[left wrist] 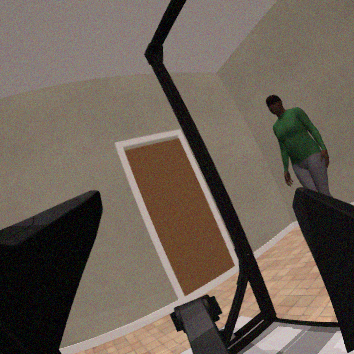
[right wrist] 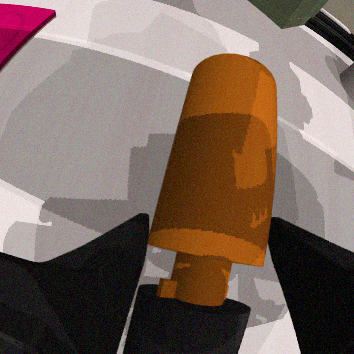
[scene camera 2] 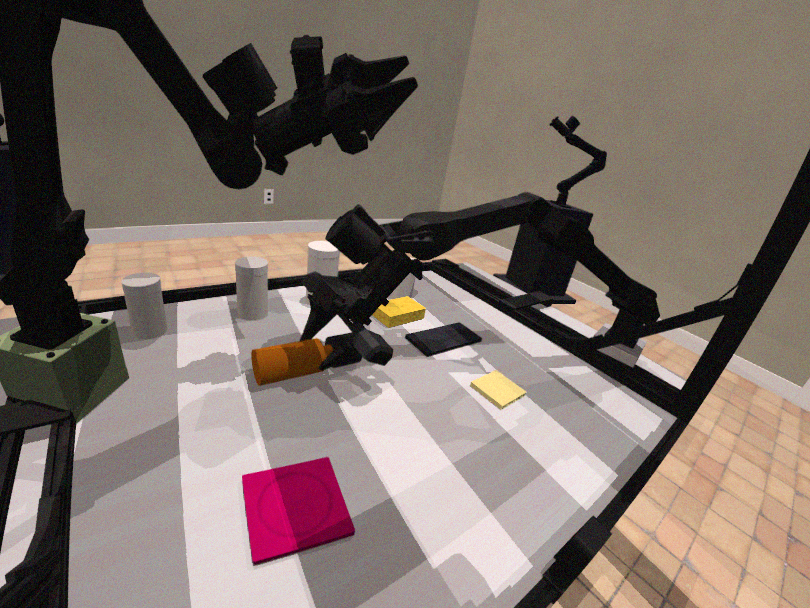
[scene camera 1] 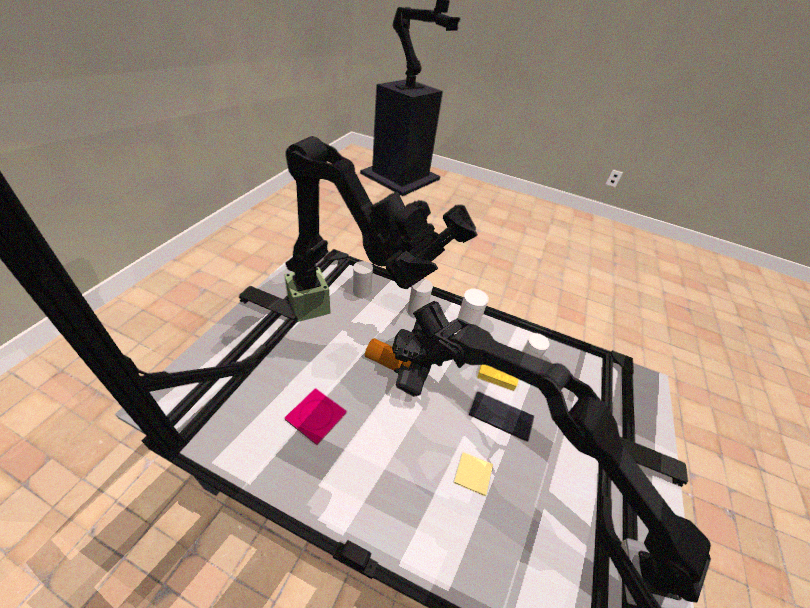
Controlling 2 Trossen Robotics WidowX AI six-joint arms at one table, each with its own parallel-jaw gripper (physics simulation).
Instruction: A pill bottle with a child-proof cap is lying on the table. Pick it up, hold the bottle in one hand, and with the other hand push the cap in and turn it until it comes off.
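The orange pill bottle (scene camera 1: 378,352) (scene camera 2: 284,363) (right wrist: 220,160) lies on its side at the middle of the table; I cannot tell whether it is slightly raised. Its black cap (right wrist: 185,327) sits on the neck end, toward my right wrist camera, largely hidden in scene camera 1. My right gripper (scene camera 1: 401,361) (scene camera 2: 314,352) (right wrist: 210,225) is shut on the bottle, with one finger on each side of the body near the neck. My left gripper (scene camera 1: 451,250) (scene camera 2: 411,70) (left wrist: 200,199) is open and empty, high above the far side of the table, well away from the bottle.
A magenta square (scene camera 1: 315,416) (scene camera 2: 297,509) lies nearer the front. A yellow block (scene camera 1: 498,376) (scene camera 2: 400,311), a dark slab (scene camera 1: 501,416) (scene camera 2: 443,338) and a pale yellow pad (scene camera 1: 473,473) (scene camera 2: 498,388) lie to the right. White cylinders (scene camera 1: 362,280) (scene camera 2: 251,287) stand along the back. A green box (scene camera 1: 309,301) (scene camera 2: 71,373) is at the left arm's base.
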